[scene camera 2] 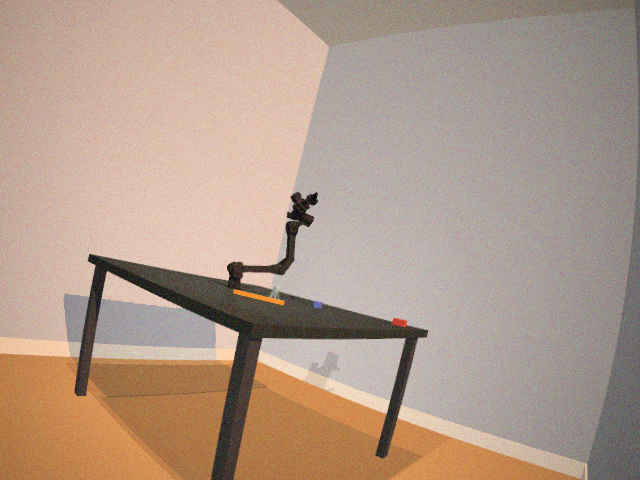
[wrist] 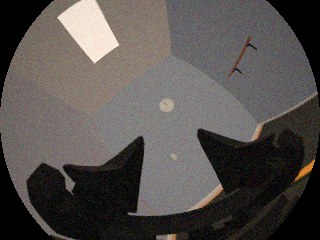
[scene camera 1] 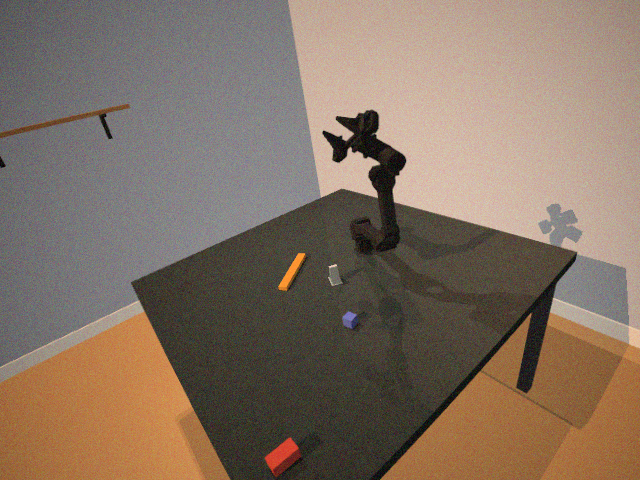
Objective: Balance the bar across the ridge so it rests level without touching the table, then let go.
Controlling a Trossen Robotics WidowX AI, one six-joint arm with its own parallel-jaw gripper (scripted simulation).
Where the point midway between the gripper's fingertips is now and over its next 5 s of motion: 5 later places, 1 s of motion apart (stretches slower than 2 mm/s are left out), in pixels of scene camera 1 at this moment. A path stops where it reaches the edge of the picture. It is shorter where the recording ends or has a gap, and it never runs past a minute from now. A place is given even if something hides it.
My gripper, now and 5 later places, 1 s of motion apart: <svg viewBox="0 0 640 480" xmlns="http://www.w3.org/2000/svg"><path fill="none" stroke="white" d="M329 125L314 98L277 134L263 202L288 250L293 263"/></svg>
